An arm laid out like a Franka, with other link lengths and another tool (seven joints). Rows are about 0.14 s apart.
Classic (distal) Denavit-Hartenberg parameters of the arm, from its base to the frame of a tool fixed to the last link. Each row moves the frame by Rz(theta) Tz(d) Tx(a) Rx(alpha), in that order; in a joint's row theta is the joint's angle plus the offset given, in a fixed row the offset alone. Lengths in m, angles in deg.
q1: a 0; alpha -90; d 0.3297; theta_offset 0
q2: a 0; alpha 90; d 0; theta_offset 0
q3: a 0.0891; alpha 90; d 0.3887; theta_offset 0
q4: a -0.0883; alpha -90; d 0; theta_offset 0
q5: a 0; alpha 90; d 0.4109; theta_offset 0
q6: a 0.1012; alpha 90; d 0; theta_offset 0
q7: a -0.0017; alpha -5.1; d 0.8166; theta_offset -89
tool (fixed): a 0; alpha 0; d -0.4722; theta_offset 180
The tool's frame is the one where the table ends.
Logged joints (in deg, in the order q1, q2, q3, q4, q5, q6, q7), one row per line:
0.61, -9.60, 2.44, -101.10, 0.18, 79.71, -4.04
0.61, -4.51, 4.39, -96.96, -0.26, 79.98, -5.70
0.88, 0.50, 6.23, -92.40, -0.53, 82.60, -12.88
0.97, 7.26, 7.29, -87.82, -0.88, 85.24, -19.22
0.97, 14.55, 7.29, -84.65, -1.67, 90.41, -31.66
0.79, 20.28, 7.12, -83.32, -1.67, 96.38, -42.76
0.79, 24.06, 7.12, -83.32, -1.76, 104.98, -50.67
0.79, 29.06, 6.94, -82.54, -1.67, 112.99, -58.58
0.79, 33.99, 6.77, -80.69, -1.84, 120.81, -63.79
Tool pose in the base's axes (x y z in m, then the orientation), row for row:
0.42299, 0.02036, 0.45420, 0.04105, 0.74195, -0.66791, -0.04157
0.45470, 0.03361, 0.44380, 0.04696, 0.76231, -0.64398, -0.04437
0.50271, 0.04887, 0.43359, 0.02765, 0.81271, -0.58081, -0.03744
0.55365, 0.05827, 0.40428, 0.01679, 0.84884, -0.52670, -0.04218
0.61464, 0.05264, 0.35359, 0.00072, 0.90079, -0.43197, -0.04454
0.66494, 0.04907, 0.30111, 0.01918, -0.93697, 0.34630, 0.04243
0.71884, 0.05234, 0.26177, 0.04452, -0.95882, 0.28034, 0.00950
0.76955, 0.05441, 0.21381, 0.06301, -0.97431, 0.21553, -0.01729
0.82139, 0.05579, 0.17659, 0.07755, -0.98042, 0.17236, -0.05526
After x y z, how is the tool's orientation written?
As a quaternion, w x y z.
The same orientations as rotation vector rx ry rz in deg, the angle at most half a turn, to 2 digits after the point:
130.17, -117.18, -7.29
133.26, -112.57, -7.76
143.77, -102.74, -6.62
151.18, -93.81, -7.51
162.07, -77.72, -8.01
-166.63, 61.58, 7.55
-167.86, 49.08, 1.66
-168.67, 37.31, -2.99
-168.26, 29.58, -9.48

